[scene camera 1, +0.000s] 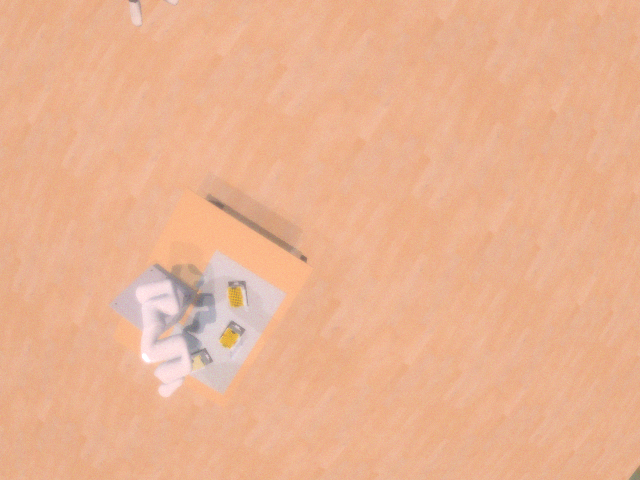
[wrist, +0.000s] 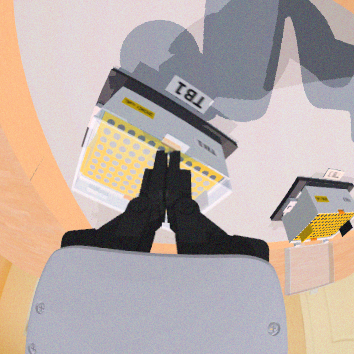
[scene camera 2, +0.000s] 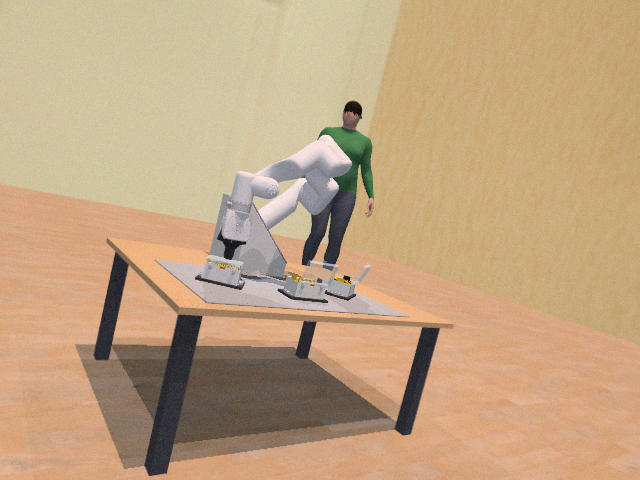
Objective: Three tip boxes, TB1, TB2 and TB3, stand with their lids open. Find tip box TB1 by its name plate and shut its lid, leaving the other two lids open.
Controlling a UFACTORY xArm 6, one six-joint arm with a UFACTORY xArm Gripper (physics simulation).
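Note:
Tip box TB1 has a grey body, a yellow tip rack and a name plate reading TB1. Its clear lid lies down over the rack; whether it is fully seated cannot be told. My gripper is shut and empty, its fingertips at the lid near the name-plate side. In scene camera 1 the arm hides it. The middle tip box has its lid open. The far tip box also has its lid open. Their name plates are not readable.
The boxes stand on a grey mat on the wooden table. A grey upright panel stands behind the gripper. A person in green stands beyond the table, behind the arm in scene camera 2.

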